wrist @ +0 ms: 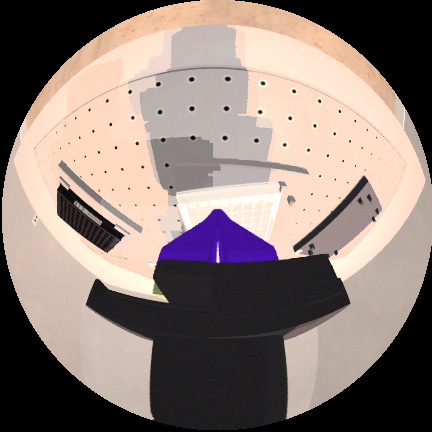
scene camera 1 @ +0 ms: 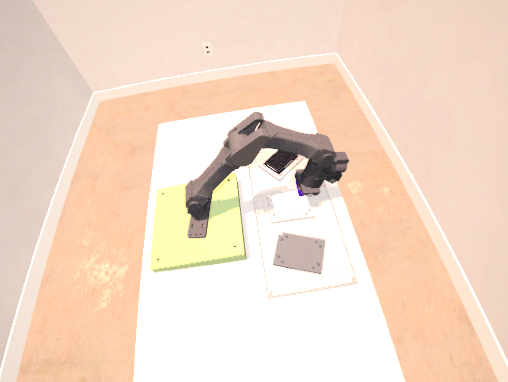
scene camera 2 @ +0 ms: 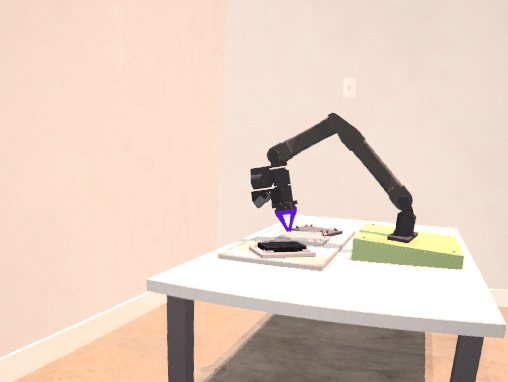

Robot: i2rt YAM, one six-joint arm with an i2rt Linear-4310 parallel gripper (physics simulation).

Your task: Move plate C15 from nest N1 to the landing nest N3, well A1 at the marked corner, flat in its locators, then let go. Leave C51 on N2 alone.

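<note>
A white well plate (scene camera 1: 290, 201) (wrist: 240, 197) lies on the middle nest (scene camera 1: 295, 219) (scene camera 2: 320, 241). A black well plate (scene camera 1: 281, 161) (scene camera 2: 282, 246) (wrist: 87, 220) lies on a light nest (scene camera 1: 280, 176) (scene camera 2: 297, 254) at one end. A dark grey nest (scene camera 1: 299, 253) (scene camera 2: 322, 231) (wrist: 345, 220) with small corner locators stands bare at the other end. Plate labels, nest numbers and the marked corner cannot be read. My gripper (scene camera 1: 301, 194) (scene camera 2: 288, 230) (wrist: 217, 214) is shut, its purple fingers together with no plate between them. It is above the white plate and hides part of it in the wrist view.
The nests stand on a perforated board (scene camera 1: 280, 289) (scene camera 2: 270, 262) (wrist: 300, 107) on the white table (scene camera 1: 210, 325) (scene camera 2: 240, 292). The arm's base is on a yellow-green block (scene camera 1: 175, 250) (scene camera 2: 405, 256) beside the board.
</note>
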